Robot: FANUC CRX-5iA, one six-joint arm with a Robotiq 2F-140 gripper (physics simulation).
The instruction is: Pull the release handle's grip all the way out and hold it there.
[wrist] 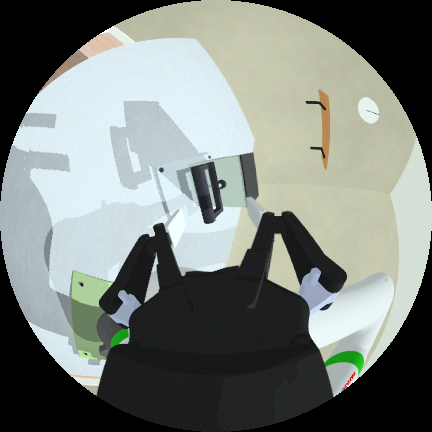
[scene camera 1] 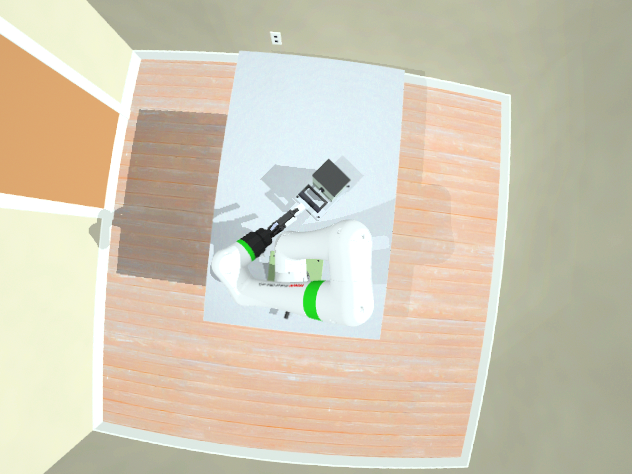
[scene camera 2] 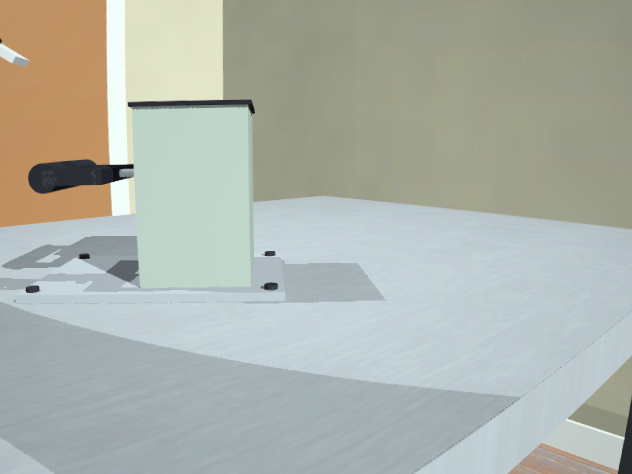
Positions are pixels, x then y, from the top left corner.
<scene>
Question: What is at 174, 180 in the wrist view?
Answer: A base plate.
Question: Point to a base plate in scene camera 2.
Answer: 85, 279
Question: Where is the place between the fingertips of the gripper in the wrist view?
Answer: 214, 211
</scene>
